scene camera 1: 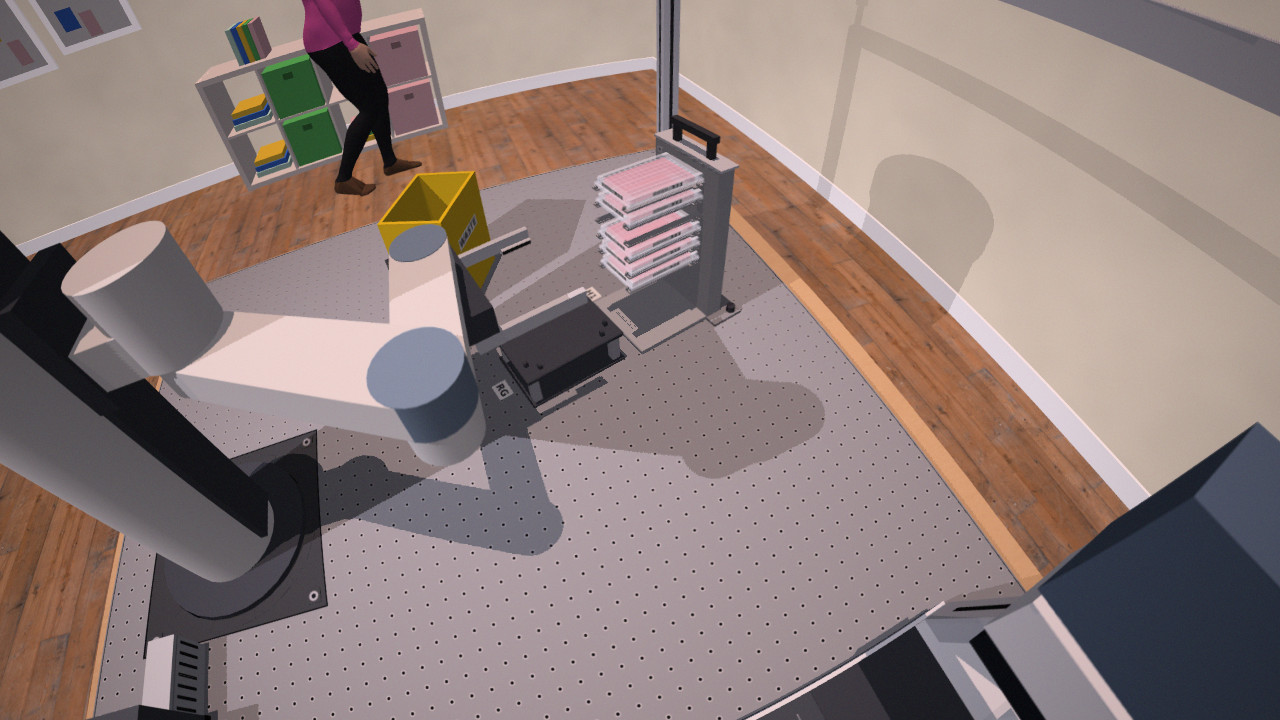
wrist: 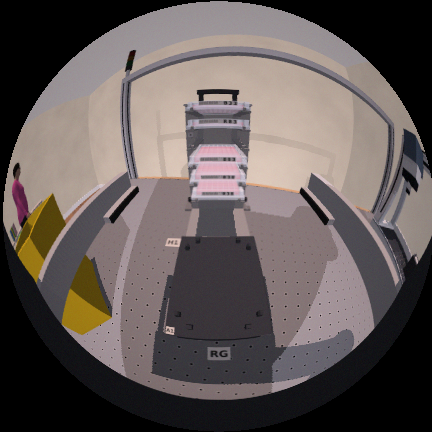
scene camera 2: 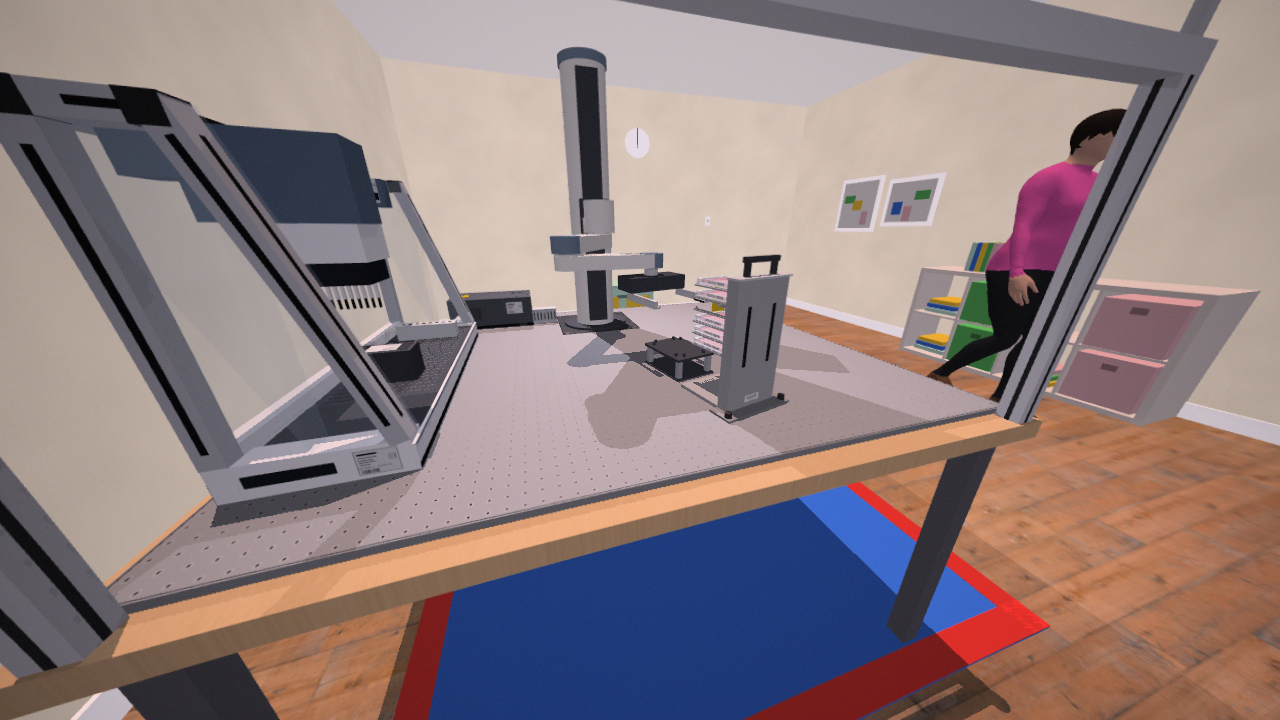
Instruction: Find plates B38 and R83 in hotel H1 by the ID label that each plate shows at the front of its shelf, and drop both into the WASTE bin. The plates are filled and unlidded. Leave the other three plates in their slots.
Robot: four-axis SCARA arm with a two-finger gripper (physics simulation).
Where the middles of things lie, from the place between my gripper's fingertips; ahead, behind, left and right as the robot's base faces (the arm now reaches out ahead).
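Plate B33 point(scene camera 1: 643, 182) is 16 cm ahead of my hand, 4 cm to the left of it and 7 cm above it. I also see plate R83 point(scene camera 1: 633, 219), 4 cm above my hand, 4 cm to the left of it and 16 cm ahead of it. Plate B38 point(scene camera 1: 680, 247) is 4 cm to the left of my hand, 4 cm below it and 16 cm ahead of it, while the plate B83 point(scene camera 1: 613, 232) is 2 cm below my hand, 16 cm ahead of it and 4 cm to the left of it.
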